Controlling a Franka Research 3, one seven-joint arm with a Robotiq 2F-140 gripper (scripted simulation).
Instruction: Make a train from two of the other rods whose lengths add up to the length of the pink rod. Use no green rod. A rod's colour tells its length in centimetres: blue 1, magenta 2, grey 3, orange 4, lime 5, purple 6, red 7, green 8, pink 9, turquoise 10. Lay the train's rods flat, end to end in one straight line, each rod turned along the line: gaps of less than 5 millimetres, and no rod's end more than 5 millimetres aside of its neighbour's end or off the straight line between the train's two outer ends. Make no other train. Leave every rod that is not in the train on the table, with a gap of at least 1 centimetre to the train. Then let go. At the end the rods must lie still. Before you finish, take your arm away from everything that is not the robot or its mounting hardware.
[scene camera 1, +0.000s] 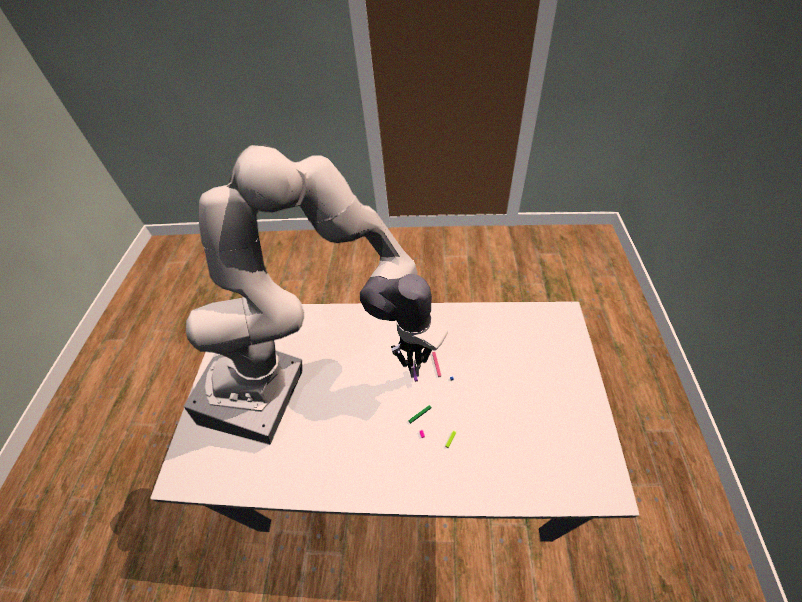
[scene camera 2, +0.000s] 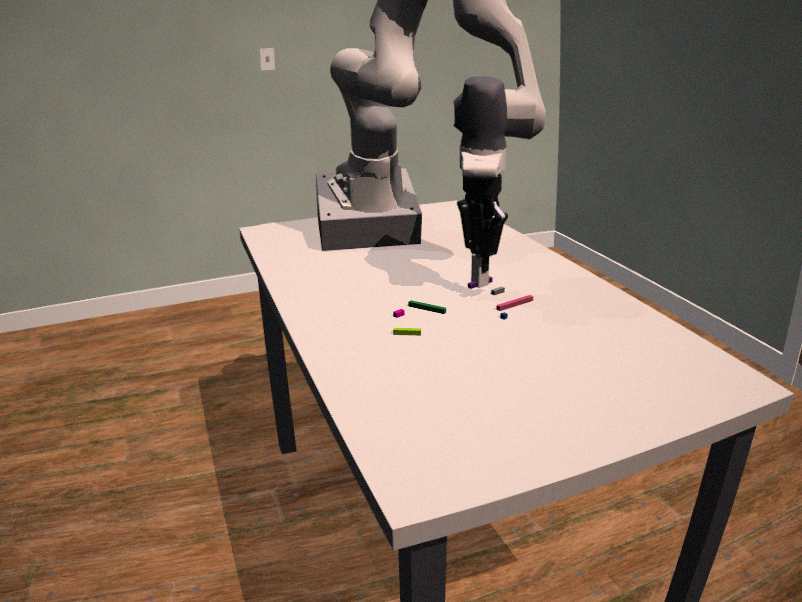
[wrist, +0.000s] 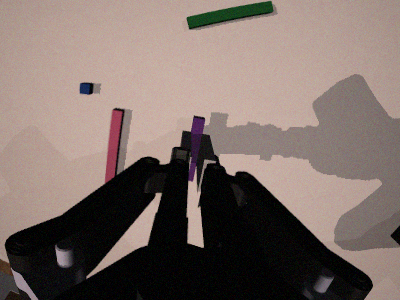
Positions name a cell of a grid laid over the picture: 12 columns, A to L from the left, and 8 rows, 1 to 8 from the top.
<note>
I see my gripper (scene camera 2: H4) and a pink rod (wrist: D4).
My gripper is seen too in scene camera 1 (scene camera 1: G5) and in the wrist view (wrist: F4).
</note>
